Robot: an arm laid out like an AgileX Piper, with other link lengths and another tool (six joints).
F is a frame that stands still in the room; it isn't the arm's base.
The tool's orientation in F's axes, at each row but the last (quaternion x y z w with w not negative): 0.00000 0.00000 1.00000 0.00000; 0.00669 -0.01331 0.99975 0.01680; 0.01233 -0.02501 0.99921 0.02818; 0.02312 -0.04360 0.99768 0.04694
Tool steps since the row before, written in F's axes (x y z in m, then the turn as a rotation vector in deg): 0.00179 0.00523 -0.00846 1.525 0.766 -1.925; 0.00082 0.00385 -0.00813 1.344 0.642 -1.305; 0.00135 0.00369 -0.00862 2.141 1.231 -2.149; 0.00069 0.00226 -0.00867 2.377 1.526 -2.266
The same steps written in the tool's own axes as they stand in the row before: -0.00179 -0.00523 -0.00846 -1.525 -0.766 -1.925; -0.00080 -0.00366 -0.00822 -1.340 -0.652 -1.304; -0.00137 -0.00333 -0.00876 -2.124 -1.243 -2.158; -0.00091 -0.00157 -0.00880 -2.338 -1.549 -2.291
